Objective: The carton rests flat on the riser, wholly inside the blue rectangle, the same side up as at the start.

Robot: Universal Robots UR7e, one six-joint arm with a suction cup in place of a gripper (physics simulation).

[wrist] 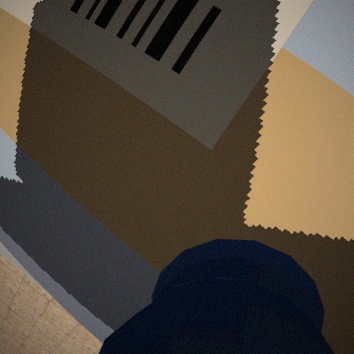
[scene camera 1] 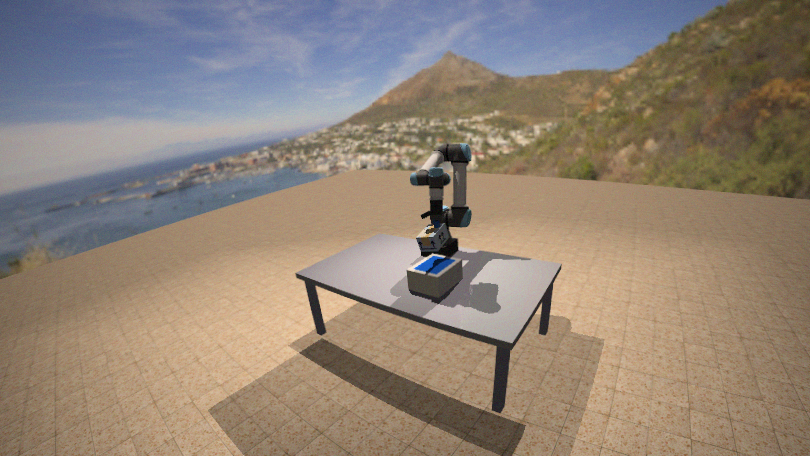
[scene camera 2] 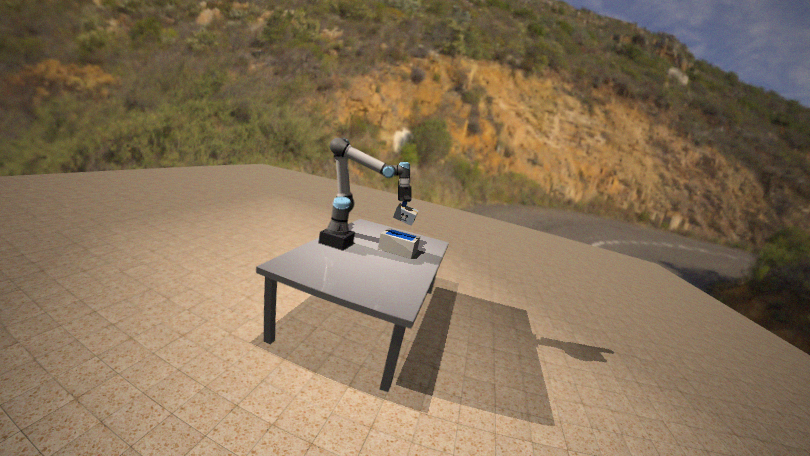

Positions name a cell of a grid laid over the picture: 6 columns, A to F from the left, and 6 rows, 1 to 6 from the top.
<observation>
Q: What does the riser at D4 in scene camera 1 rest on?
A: The table.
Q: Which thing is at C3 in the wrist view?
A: A carton.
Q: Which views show the riser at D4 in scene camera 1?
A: Scene camera 1 and scene camera 2 only.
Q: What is the suction cup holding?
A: A carton.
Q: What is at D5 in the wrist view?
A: The suction cup.
</observation>
